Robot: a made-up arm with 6 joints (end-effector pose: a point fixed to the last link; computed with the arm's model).
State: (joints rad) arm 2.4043 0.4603 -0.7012 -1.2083 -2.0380 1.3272
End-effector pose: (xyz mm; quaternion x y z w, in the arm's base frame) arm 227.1 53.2 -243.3 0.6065 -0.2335 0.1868 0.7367
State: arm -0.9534 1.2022 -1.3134 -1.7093 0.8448 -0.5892
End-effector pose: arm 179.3 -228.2 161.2 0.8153 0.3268 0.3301 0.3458
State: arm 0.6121 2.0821 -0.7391 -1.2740 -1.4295 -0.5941
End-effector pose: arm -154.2 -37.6 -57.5 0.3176 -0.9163 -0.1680 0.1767
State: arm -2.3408 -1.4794 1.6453 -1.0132 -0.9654 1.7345
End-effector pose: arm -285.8 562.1 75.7 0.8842 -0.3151 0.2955 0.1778
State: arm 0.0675 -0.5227 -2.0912 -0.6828 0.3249 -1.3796
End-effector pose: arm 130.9 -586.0 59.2 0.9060 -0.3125 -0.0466 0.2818
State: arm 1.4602 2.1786 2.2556 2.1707 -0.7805 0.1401
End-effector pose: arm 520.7 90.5 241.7 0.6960 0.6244 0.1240 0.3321
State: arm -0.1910 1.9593 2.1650 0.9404 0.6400 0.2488
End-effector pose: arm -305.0 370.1 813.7 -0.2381 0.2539 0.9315 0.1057
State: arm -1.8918 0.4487 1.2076 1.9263 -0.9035 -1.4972
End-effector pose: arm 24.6 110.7 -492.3 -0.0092 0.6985 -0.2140 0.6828
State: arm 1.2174 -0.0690 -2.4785 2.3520 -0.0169 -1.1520
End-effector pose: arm 441.4 305.1 633.7 -0.6482 -0.2976 -0.6911 0.1173
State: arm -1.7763 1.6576 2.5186 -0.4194 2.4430 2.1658
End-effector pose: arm -129.5 524.8 -125.3 0.3020 -0.7132 0.1464 0.6154
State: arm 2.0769 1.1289 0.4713 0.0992 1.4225 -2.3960
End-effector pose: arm 537.7 72.4 -603.5 0.4109 0.3932 -0.5362 0.6237
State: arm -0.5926 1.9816 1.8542 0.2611 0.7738 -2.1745
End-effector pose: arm -309.3 738.4 864.1 0.4738 0.0137 0.6798 0.5596
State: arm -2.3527 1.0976 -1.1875 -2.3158 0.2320 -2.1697
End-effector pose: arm 4.7 -135.0 512.2 0.5207 -0.3711 0.3540 0.6826
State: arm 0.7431 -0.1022 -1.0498 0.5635 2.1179 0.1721
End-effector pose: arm -45.5 -259.5 753.4 0.1778 -0.2847 0.6325 0.6981
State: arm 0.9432 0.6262 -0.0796 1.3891 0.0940 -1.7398
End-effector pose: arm 52.3 202.4 990.8 0.0106 -0.7033 -0.0014 0.7108
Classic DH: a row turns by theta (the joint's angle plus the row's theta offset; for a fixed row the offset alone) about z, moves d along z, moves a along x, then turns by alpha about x. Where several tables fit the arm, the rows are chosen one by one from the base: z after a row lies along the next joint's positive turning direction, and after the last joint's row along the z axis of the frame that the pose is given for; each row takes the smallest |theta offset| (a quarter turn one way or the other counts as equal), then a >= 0, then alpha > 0; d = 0 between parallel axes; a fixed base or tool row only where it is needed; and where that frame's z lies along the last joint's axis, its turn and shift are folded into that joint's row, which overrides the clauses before.
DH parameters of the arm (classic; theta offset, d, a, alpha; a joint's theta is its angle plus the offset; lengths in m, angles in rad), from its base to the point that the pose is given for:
base (fixed): 0 0.1568 0 -1.5708
joint 1: 1.1818 0 -0.3111 0
joint 2: 0.389 0.1532 0.0149 -1.5708
joint 3: 0 0.0087 -0.2337 -1.5708
joint 4: -1.5708 -0.0035 0.0979 1.5708
joint 5: 0 0.3091 0.2349 1.5708
joint 6: 0 0.0688 -0.1951 -1.5708
tool (fixed): 3.1416 0.0591 0 0

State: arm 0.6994 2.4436 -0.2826 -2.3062 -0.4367 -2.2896
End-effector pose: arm -500.1 304.3 134.4 0.1437 0.9893 0.0226 0.0116
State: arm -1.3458 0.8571 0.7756 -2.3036 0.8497 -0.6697
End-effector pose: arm 98.3 183.5 404.6 0.1931 0.4321 -0.1777 0.8628
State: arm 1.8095 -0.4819 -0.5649 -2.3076 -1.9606 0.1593
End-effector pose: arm 378.1 147.1 -42.0 0.6560 -0.7188 -0.2164 0.0791
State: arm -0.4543 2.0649 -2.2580 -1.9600 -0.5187 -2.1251
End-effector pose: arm -348.2 -345.9 -186.1 0.5197 0.3492 -0.5728 0.5290
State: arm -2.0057 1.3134 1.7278 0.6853 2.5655 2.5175
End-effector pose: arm -293.8 639.0 69.1 0.6446 -0.3258 0.4349 0.5377
